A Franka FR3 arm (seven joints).
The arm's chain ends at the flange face. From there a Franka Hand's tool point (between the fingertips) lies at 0.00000 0.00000 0.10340 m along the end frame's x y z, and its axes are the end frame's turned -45 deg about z.
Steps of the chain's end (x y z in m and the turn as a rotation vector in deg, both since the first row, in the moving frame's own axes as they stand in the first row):
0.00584 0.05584 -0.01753 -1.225 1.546 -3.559
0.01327 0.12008 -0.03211 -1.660 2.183 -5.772
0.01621 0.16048 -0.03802 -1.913 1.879 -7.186
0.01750 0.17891 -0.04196 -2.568 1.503 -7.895
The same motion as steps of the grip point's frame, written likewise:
-0.03484 0.04713 -0.01759 -1.959 0.227 -3.559
-0.07461 0.09915 -0.03223 -2.717 0.370 -5.772
-0.10175 0.12977 -0.03813 -2.681 -0.024 -7.186
-0.11513 0.14415 -0.04210 -2.879 -0.753 -7.895

